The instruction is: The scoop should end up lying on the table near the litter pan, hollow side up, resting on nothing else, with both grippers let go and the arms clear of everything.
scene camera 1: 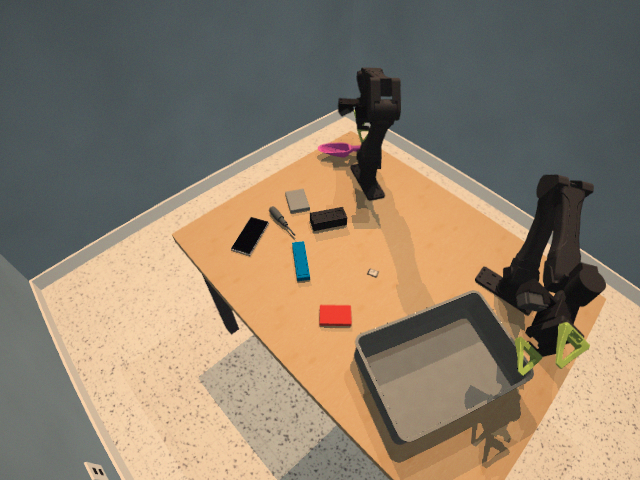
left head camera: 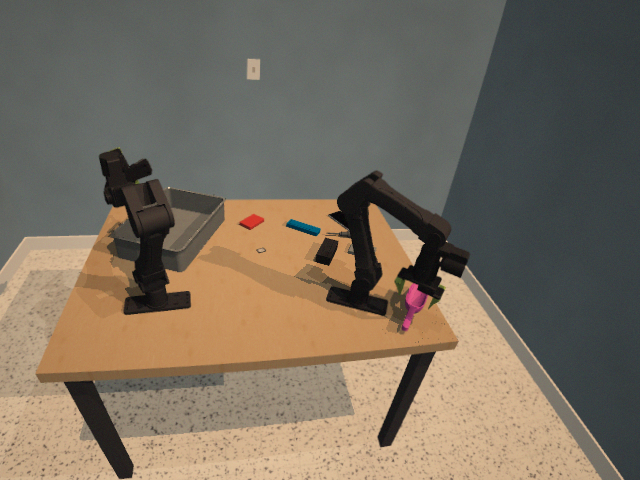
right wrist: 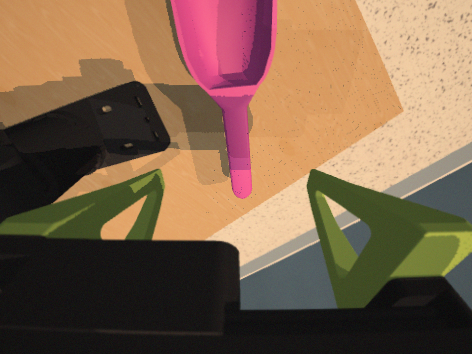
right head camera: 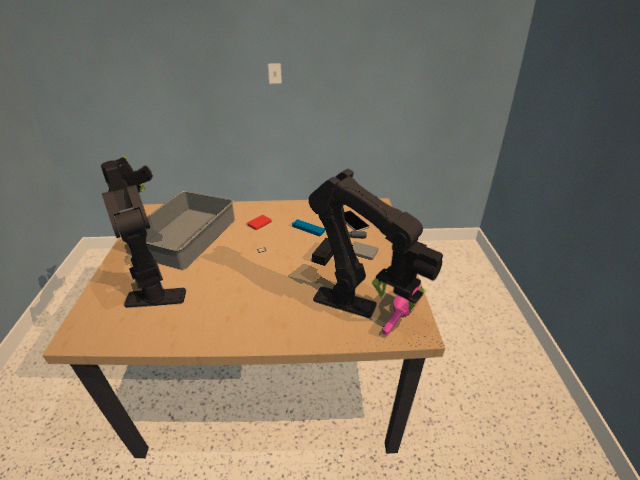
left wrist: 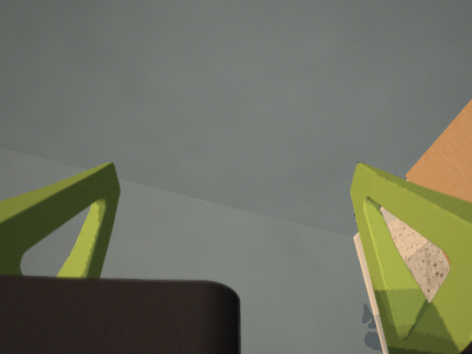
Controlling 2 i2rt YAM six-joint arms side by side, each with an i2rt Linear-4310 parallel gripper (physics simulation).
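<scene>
The pink scoop lies hollow side up near the table corner beside the right arm's base, its handle toward the front edge. My right gripper is open and points down over the scoop. In the right wrist view the handle's end shows between the fingertips' lines, a little beyond them; the exact height is unclear. The grey litter pan stands at the table's other end. My left gripper is open and empty, above the pan's outer edge.
Between scoop and pan lie a black block, a grey square, a screwdriver, a phone, a blue bar, a small chip and a red box. The right arm's base plate is close to the scoop.
</scene>
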